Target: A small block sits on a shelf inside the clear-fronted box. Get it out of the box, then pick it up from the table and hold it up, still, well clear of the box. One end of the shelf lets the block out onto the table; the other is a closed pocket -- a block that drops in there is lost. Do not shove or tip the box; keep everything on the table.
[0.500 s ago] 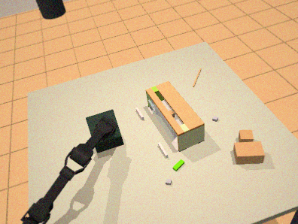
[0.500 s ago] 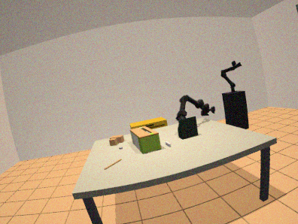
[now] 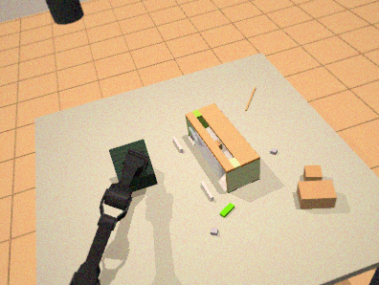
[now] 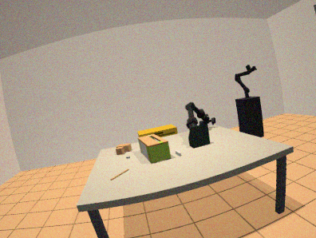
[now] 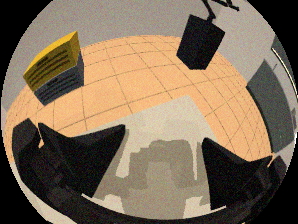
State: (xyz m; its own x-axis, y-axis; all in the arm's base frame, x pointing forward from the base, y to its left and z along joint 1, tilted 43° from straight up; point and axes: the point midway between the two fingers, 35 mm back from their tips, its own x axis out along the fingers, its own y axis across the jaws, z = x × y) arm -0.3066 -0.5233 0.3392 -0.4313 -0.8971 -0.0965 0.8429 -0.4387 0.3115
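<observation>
Now: gripper tip 640 mm short of the box, 640 mm to the right of it and 50 mm below it. Round my gripper tip: green flat piece (620 mm ahead, 370 mm to the left, 10 mm below); block (660 mm ahead, 630 mm to the left, 70 mm above); wooden stick (930 mm ahead, 970 mm to the left, 10 mm below).
</observation>
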